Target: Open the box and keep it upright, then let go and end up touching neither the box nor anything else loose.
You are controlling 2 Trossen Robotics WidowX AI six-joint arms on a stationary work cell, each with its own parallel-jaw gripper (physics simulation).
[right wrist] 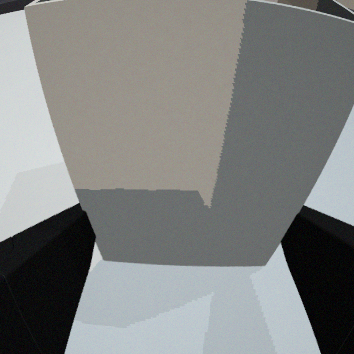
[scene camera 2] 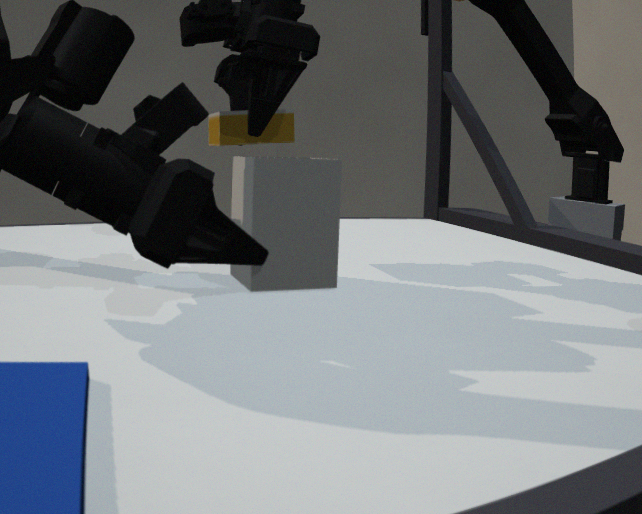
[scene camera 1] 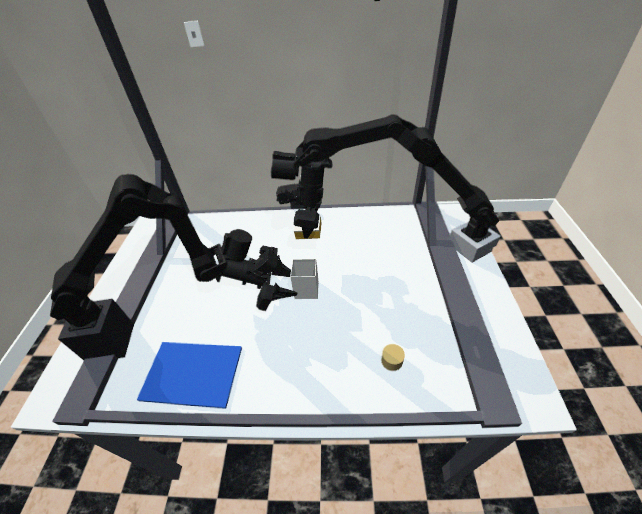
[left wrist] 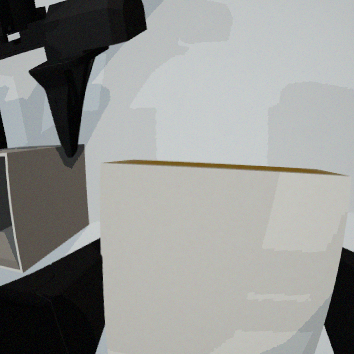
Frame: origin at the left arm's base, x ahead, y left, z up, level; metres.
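Seen in the pictures: left gripper, fingertip midpoint: (scene camera 2: 245,140) (scene camera 1: 307,230) (left wrist: 216,247); right gripper, fingertip midpoint: (right wrist: 188,214) (scene camera 2: 250,251) (scene camera 1: 297,284) (left wrist: 35,157); left arm's base at its link origin: (scene camera 2: 589,201) (scene camera 1: 475,232); right arm's base at its link origin: (scene camera 1: 86,317).
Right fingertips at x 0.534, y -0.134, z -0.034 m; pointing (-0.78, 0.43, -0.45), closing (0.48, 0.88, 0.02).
Offsets run from my right fingertips to a thing's top centre.
The grey box @[dx -0.021, dy +0.012, dz +0.070 m] (scene camera 1: 305,286) (scene camera 2: 294,224) (left wrist: 47,210) (right wrist: 150,125) stands upright on the table with its top open. My right gripper (scene camera 1: 292,283) (right wrist: 188,214) is shut on the box, its fingers on two opposite sides. The lid @[dx -0.095, dy -0.099, dz +0.113 m] (scene camera 1: 316,233) (scene camera 2: 281,128) (left wrist: 220,250), with a white top and yellow sides, is off the box. My left gripper (scene camera 1: 307,235) (scene camera 2: 249,133) is shut on the lid and holds it level in the air, behind the box in scene camera 1 and apart from it. The lid hides the left fingertips in the left wrist view.
A blue square mat @[dx +0.330, dy +0.092, dz -0.016 m] (scene camera 1: 190,374) (scene camera 2: 40,433) lies at the front left of the table in scene camera 1. A yellow cylinder @[dx -0.091, dy +0.305, dz +0.011 m] (scene camera 1: 393,356) stands at the front right. Dark frame beams (scene camera 1: 284,418) edge the table, with upright posts at the back corners.
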